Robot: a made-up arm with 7 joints. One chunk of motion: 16 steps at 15 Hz.
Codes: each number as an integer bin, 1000 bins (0 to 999) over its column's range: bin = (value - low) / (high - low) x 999, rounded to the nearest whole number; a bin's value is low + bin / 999 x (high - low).
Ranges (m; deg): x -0.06..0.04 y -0.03..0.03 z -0.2..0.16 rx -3..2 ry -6..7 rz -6..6
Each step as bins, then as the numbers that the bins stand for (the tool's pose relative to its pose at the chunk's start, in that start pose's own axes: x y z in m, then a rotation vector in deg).
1 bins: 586 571 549 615 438 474
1 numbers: -0.0013 0.0043 -0.0022 0.08 -0.30 -0.31
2 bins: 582 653 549 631 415 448
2 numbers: -0.0017 0.0092 -0.0022 0.16 -0.60 -0.62
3 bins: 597 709 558 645 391 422
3 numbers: -0.0002 0.0126 0.0011 0.23 -0.91 -0.93
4 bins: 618 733 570 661 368 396
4 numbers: 0.0019 0.0140 0.0054 0.31 -1.21 -1.24
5 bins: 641 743 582 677 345 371
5 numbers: 0.0042 0.0146 0.0097 0.39 -1.51 -1.54
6 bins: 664 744 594 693 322 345
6 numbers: 0.0065 0.0147 0.0141 0.47 -1.81 -1.86
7 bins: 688 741 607 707 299 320
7 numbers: 0.0089 0.0145 0.0187 0.54 -2.11 -2.16
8 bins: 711 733 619 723 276 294
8 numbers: 0.0112 0.0140 0.0231 0.62 -2.41 -2.47
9 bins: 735 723 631 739 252 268
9 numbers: 0.0136 0.0134 0.0274 0.70 -2.72 -2.78
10 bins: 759 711 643 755 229 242
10 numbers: 0.0160 0.0127 0.0317 0.78 -3.02 -3.09
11 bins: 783 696 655 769 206 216
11 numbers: 0.0184 0.0118 0.0360 0.85 -3.32 -3.41
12 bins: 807 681 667 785 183 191
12 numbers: 0.0208 0.0109 0.0404 0.93 -3.62 -3.71
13 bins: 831 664 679 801 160 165
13 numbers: 0.0232 0.0099 0.0447 1.01 -3.92 -4.02
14 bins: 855 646 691 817 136 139
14 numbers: 0.0256 0.0088 0.0490 1.09 -4.23 -4.33
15 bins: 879 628 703 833 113 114
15 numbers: 0.0280 0.0077 0.0533 1.17 -4.53 -4.63
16 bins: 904 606 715 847 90 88
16 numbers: 0.0305 0.0064 0.0577 1.24 -4.83 -4.94
